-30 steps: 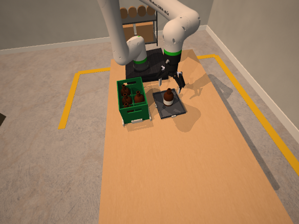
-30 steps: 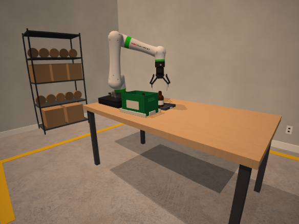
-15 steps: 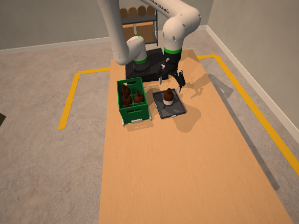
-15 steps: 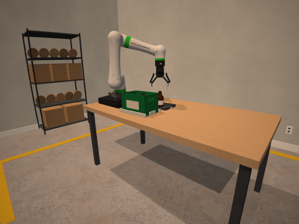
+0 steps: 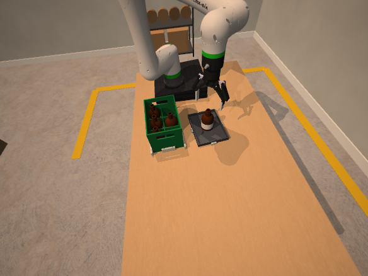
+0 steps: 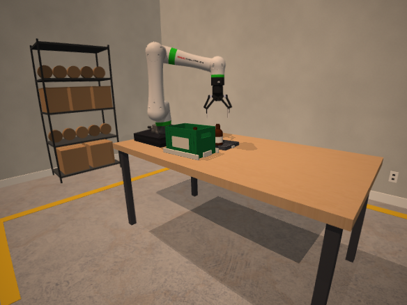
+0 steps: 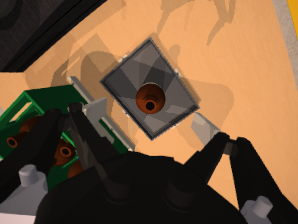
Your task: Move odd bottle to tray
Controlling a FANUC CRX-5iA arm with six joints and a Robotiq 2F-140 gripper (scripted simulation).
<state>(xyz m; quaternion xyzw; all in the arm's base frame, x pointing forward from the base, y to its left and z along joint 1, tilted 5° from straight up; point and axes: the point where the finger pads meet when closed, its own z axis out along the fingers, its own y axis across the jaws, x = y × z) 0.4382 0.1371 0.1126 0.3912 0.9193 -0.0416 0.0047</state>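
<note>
My gripper is now 130 mm above the glass bottle. Also, from my hand: dark grey tray 200 mm below; then green crate 30 mm behind, 260 mm to the right, 130 mm below.
</note>
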